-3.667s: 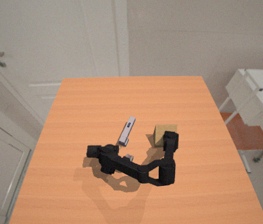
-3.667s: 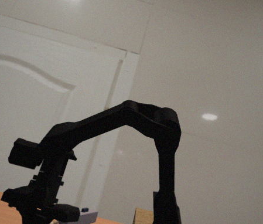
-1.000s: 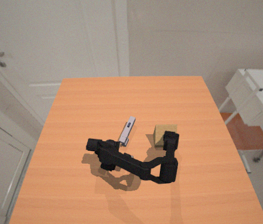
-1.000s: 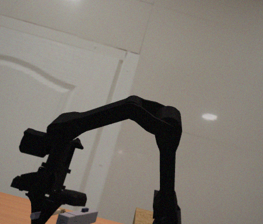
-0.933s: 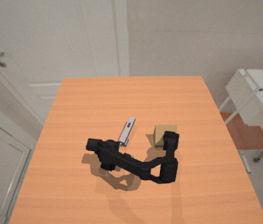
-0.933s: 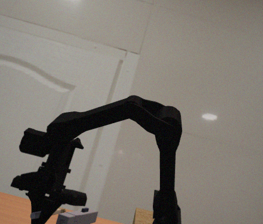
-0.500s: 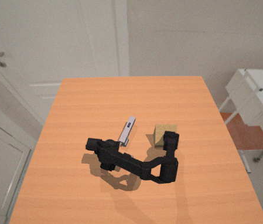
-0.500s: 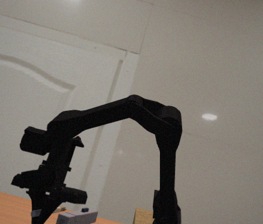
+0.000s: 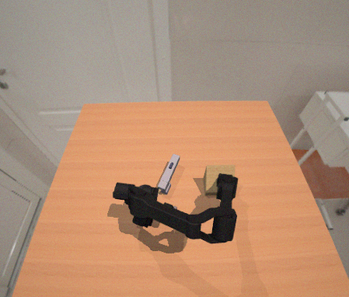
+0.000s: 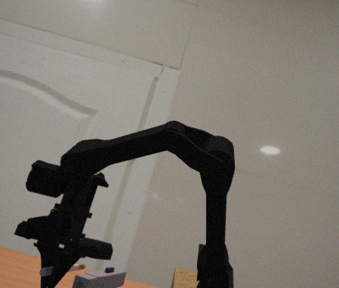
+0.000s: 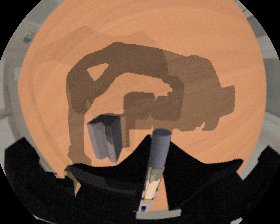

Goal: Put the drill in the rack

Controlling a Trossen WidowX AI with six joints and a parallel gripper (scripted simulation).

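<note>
Right now my gripper tip is 40 mm to the left of the drill, 40 mm below it and 10 mm past it. Also, from my gripper tip: dark grey block (80 mm behind, 30 mm below, 10 mm to the right); grey bar (190 mm to the right, 50 mm behind); blue key (220 mm to the right, 60 mm behind, 10 mm above).
</note>
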